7 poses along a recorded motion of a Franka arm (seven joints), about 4.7 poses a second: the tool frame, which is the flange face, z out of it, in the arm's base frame.
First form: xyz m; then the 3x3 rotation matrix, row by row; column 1 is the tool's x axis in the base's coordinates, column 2 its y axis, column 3 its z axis. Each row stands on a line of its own.
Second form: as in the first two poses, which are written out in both.
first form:
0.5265 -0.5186 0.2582
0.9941 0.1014 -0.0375
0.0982 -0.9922 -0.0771
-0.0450 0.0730 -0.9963
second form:
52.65 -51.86 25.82
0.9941 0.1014 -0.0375
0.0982 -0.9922 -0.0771
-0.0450 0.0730 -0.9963

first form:
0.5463 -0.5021 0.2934
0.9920 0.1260 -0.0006
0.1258 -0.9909 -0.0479
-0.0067 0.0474 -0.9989
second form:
54.63 -50.21 29.34
0.9920 0.1260 -0.0006
0.1258 -0.9909 -0.0479
-0.0067 0.0474 -0.9989

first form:
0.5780 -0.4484 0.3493
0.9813 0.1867 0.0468
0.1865 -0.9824 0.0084
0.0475 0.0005 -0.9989
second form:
57.80 -44.84 34.93
0.9813 0.1867 0.0468
0.1865 -0.9824 0.0084
0.0475 0.0005 -0.9989

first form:
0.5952 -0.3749 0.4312
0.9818 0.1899 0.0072
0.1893 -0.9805 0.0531
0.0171 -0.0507 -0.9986
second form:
59.52 -37.49 43.12
0.9818 0.1899 0.0072
0.1893 -0.9805 0.0531
0.0171 -0.0507 -0.9986

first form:
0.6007 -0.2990 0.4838
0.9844 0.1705 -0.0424
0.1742 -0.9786 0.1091
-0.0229 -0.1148 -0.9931
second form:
60.07 -29.90 48.38
0.9844 0.1705 -0.0424
0.1742 -0.9786 0.1091
-0.0229 -0.1148 -0.9931

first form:
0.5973 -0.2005 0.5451
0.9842 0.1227 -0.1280
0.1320 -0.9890 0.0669
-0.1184 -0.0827 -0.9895
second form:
59.73 -20.05 54.51
0.9842 0.1227 -0.1280
0.1320 -0.9890 0.0669
-0.1184 -0.0827 -0.9895

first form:
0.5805 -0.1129 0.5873
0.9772 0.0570 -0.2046
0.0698 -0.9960 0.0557
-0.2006 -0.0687 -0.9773
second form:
58.05 -11.29 58.73
0.9772 0.0570 -0.2046
0.0698 -0.9960 0.0557
-0.2006 -0.0687 -0.9773

